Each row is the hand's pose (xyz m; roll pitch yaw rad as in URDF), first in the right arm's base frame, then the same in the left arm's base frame.
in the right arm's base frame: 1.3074 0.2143 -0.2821 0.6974 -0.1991 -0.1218
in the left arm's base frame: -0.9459 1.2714 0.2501 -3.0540 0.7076 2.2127
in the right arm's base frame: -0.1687 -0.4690 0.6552 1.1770 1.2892 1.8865
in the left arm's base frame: 0.1414 -0.2171 -0.1057 1.8109 -1.0762 2.9513
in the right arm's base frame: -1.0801 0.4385 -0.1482 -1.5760 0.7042 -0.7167
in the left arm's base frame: 0.5526 -0.2468 1.3536 1.4931 0.0317 3.1161
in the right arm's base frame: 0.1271 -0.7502 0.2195 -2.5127 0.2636 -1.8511
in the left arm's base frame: -0.4537 -0.2246 -0.0579 1.2504 0.1445 -2.0973
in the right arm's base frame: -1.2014 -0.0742 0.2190 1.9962 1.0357 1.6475
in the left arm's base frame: 0.6073 -0.6816 0.8842 -2.8989 -1.1317 2.3583
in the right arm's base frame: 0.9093 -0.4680 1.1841 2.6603 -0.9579 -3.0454
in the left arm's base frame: -0.0875 0.5633 -0.9891 0.1338 0.3792 -0.4588
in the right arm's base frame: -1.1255 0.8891 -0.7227 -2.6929 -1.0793 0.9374
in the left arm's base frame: 0.4179 0.0186 2.0219 -0.5126 0.6328 0.6688
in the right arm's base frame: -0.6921 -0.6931 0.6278 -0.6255 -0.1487 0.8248
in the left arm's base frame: 0.2942 -0.7457 0.0431 1.7785 0.0574 1.4694
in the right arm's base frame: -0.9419 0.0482 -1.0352 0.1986 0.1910 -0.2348
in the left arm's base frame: -0.3152 -0.4598 1.7532 2.9173 0.4216 2.5568
